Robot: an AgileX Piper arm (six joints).
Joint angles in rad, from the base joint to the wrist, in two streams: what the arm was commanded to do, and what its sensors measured. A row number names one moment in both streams.
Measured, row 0: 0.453, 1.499, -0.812, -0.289, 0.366, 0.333
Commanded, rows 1 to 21: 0.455, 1.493, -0.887, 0.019, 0.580, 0.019; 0.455, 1.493, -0.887, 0.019, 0.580, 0.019; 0.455, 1.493, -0.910, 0.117, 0.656, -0.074; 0.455, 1.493, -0.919, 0.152, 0.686, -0.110; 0.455, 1.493, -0.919, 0.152, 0.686, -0.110; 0.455, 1.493, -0.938, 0.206, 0.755, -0.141; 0.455, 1.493, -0.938, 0.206, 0.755, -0.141; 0.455, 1.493, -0.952, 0.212, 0.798, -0.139; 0.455, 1.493, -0.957, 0.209, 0.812, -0.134; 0.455, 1.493, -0.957, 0.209, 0.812, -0.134; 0.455, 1.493, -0.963, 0.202, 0.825, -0.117; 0.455, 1.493, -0.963, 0.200, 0.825, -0.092; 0.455, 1.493, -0.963, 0.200, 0.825, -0.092; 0.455, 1.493, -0.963, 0.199, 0.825, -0.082; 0.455, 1.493, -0.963, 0.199, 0.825, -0.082; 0.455, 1.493, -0.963, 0.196, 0.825, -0.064; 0.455, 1.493, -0.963, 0.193, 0.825, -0.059; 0.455, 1.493, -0.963, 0.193, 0.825, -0.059; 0.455, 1.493, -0.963, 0.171, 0.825, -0.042; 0.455, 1.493, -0.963, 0.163, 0.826, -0.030; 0.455, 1.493, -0.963, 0.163, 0.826, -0.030
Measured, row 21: 0.453, 1.499, -0.956, 0.186, 0.814, -0.059
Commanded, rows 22 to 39: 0.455, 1.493, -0.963, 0.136, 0.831, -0.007; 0.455, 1.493, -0.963, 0.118, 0.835, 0.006; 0.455, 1.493, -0.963, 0.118, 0.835, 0.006; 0.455, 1.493, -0.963, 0.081, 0.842, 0.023; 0.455, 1.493, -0.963, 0.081, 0.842, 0.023; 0.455, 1.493, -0.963, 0.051, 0.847, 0.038; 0.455, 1.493, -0.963, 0.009, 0.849, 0.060; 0.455, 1.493, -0.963, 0.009, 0.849, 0.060; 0.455, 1.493, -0.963, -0.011, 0.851, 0.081; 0.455, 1.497, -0.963, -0.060, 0.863, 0.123; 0.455, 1.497, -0.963, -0.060, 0.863, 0.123; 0.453, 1.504, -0.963, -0.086, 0.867, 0.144; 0.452, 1.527, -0.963, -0.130, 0.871, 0.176; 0.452, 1.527, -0.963, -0.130, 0.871, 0.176; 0.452, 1.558, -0.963, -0.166, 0.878, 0.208; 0.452, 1.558, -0.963, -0.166, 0.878, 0.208; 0.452, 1.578, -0.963, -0.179, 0.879, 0.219; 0.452, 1.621, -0.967, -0.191, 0.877, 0.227
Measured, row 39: 0.453, 1.570, -0.957, -0.157, 0.866, 0.196
